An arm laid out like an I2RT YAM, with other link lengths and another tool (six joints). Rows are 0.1 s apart.
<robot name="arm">
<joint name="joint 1" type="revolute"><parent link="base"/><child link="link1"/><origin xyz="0.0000 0.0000 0.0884" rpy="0.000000 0.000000 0.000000"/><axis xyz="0 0 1"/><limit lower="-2.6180" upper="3.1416"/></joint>
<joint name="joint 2" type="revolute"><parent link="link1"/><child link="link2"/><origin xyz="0.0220 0.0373 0.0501" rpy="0.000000 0.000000 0.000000"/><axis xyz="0 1 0"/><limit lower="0.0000" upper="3.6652"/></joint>
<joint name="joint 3" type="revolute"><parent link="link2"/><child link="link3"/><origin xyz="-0.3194 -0.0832 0.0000" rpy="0.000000 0.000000 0.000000"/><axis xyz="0 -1 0"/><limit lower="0.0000" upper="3.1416"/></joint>
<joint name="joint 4" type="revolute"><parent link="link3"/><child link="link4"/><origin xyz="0.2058 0.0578 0.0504" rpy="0.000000 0.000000 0.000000"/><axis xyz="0 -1 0"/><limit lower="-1.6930" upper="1.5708"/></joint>
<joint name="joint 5" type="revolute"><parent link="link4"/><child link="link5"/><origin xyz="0.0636 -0.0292 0.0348" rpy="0.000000 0.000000 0.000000"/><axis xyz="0 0 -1"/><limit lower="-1.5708" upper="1.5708"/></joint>
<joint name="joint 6" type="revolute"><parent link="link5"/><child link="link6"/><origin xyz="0.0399 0.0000 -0.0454" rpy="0.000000 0.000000 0.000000"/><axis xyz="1 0 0"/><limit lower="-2.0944" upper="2.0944"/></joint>
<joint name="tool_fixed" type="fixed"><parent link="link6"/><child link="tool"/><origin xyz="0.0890 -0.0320 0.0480" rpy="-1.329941 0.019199 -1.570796"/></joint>
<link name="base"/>
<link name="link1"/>
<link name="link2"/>
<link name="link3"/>
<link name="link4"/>
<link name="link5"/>
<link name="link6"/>
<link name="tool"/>
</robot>
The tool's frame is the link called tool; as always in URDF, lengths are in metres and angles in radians.
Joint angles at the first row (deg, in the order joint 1, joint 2, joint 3, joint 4, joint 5, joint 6):
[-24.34 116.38 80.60 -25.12 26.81 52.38]
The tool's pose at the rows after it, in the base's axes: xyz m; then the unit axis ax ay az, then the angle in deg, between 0 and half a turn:
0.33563 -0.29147 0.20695 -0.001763 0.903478 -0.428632 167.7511
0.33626 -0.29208 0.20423 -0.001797 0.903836 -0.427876 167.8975
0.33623 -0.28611 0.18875 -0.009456 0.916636 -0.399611 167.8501
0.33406 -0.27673 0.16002 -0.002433 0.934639 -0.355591 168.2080
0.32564 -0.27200 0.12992 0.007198 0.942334 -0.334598 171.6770
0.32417 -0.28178 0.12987 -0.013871 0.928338 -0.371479 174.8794
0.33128 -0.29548 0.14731 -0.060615 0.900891 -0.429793 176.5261
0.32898 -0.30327 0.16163 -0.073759 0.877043 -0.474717 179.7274
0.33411 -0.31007 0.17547 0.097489 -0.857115 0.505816 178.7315
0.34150 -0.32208 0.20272 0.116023 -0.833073 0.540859 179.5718
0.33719 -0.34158 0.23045 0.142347 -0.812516 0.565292 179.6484
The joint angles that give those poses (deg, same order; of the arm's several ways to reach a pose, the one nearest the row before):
[-24.36 116.42 80.60 -25.06 26.92 55.66]
[-24.40 116.81 80.55 -24.80 26.89 55.68]
[-24.34 117.40 79.26 -24.97 23.81 56.14]
[-24.29 119.18 77.23 -24.64 19.57 58.76]
[-24.29 122.26 75.26 -24.18 19.18 61.21]
[-24.36 123.81 75.26 -23.03 24.36 58.26]
[-24.36 123.74 75.31 -19.46 30.74 50.67]
[-24.38 123.74 75.31 -18.04 37.01 47.48]
[-24.47 123.63 75.92 -16.07 40.69 42.61]
[-25.41 121.99 77.08 -12.27 42.70 35.70]
[-28.27 119.44 77.10 -8.08 42.37 26.44]

